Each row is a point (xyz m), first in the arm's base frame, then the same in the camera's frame.
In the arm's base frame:
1: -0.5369 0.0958 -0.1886
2: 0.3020 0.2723 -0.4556
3: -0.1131 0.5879 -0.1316
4: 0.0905 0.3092 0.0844
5: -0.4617 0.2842 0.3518
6: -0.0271 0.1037 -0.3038
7: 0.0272 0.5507 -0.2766
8: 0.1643 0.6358 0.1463
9: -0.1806 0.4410 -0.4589
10: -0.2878 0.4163 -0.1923
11: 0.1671 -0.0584 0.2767
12: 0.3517 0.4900 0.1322
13: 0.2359 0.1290 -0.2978
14: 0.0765 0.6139 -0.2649
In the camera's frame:
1: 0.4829 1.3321 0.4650
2: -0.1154 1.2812 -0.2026
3: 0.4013 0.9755 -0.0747
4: 0.0752 0.8458 0.1318
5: 0.5185 0.7620 0.5483
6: 0.0638 1.2998 0.1542
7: 0.2655 1.0820 -0.1855
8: 0.1937 0.6410 -0.1132
9: 0.3800 1.3396 -0.0905
10: 0.4527 1.1426 0.1072
11: -0.1940 0.8052 0.4540
12: -0.0429 0.6642 -0.1054
13: -0.1413 1.2171 0.0096
14: 0.2592 1.0337 -0.2502

